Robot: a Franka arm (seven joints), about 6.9 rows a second.
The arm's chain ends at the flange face. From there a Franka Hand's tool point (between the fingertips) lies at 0.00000 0.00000 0.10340 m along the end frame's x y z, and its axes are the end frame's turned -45 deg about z.
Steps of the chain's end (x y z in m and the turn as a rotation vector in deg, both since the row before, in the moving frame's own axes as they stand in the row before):
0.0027, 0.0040, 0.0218, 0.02, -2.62, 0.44
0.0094, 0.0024, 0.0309, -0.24, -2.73, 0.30
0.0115, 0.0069, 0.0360, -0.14, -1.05, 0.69
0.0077, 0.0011, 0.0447, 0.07, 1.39, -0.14
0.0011, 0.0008, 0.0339, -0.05, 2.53, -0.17
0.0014, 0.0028, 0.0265, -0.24, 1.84, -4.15
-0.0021, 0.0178, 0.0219, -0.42, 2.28, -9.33
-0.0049, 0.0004, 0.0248, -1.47, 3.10, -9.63
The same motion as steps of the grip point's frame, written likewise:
-0.0042, 0.0014, 0.0217, 1.87, -1.84, 0.44
0.0012, 0.0052, 0.0308, 1.76, -2.10, 0.30
0.0017, 0.0118, 0.0360, 0.64, -0.84, 0.69
0.0065, 0.0079, 0.0447, -0.93, 1.03, -0.14
0.0034, 0.0046, 0.0338, -1.82, 1.75, -0.17
0.0011, 0.0055, 0.0264, -1.47, 1.13, -4.15
-0.0114, 0.0143, 0.0218, -1.91, 1.32, -9.33
-0.0012, 0.0024, 0.0246, -3.23, 1.15, -9.63

